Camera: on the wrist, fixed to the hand. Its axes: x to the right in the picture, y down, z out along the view.
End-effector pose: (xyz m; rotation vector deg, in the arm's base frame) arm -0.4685 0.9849 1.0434 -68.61 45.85 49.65
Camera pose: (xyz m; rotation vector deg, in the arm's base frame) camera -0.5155 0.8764 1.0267 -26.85 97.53 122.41
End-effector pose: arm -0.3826 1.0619 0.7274 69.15 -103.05 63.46
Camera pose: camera -0.3979 1.1792 0.7439 29.52 149.12 -90.71
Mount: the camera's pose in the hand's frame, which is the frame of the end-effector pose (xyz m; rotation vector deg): -0.0214 0.0337 -0.1126 -6.36 -0.10 88.32
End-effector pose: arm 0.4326 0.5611 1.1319 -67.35 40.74 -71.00
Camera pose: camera 0.3360 0.5468 1.0631 -22.33 74.27 6.42
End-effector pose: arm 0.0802 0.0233 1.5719 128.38 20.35 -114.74
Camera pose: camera 0.1949 0.0157 1.6043 82.79 -54.20 -58.27
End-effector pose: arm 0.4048 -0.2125 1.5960 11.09 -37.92 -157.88
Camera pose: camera 0.4560 -0.2818 1.5132 -14.92 -20.30 -73.58
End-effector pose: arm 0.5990 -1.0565 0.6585 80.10 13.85 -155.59
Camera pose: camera 0.7064 -1.0700 0.6080 48.95 -28.01 -78.01
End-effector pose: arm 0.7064 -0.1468 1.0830 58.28 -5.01 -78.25
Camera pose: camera 0.7929 -0.0722 1.0482 30.83 -36.66 2.84
